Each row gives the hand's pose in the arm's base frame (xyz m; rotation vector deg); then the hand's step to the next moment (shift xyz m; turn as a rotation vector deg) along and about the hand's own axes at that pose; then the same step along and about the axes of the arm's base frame.
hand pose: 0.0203 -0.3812 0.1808 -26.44 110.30 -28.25
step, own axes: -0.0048 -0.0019 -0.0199 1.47 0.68 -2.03
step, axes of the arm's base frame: -0.0163 0.0035 0.0120 -2.49 0.06 -0.74
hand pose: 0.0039 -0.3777 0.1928 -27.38 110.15 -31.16
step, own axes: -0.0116 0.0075 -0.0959 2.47 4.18 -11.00
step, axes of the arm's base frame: -0.0843 0.0276 0.0390 -11.41 3.78 -0.22
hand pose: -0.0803 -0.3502 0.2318 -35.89 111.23 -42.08
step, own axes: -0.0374 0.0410 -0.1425 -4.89 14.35 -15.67
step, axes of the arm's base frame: -0.1162 0.0874 0.0473 -13.67 16.93 -1.35
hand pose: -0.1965 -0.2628 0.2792 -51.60 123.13 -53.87
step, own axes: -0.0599 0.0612 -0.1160 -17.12 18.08 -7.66
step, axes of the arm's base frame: -0.0724 0.1206 0.0317 -1.89 25.38 -5.56
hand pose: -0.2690 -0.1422 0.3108 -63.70 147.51 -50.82
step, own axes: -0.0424 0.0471 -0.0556 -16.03 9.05 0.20
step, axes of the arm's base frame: -0.0207 0.0805 0.0141 5.87 16.23 -6.40
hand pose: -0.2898 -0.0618 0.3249 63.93 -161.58 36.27
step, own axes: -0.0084 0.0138 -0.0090 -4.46 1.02 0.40
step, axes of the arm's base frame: -0.0039 0.0180 0.0018 2.66 3.40 -1.56
